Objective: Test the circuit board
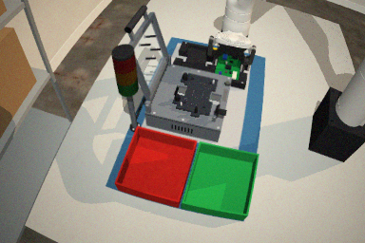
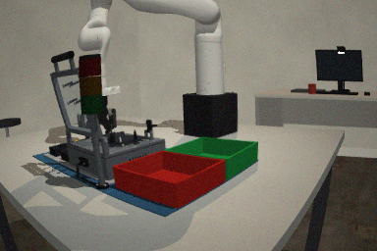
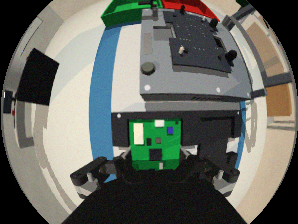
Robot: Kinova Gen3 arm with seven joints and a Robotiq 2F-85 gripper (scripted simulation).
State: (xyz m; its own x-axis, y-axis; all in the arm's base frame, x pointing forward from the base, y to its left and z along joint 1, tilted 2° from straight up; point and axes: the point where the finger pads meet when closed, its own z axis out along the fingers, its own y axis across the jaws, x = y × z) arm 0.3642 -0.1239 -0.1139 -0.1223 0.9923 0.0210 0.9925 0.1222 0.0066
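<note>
My gripper is now right at the green circuit board. From my hand the other things lie so: tester lid (19 cm to the left, 16 cm ahead, 16 cm above); then green bin (36 cm to the left, 9 cm behind, 1 cm below); then red bin (38 cm to the left, 6 cm ahead, 1 cm below).
</note>
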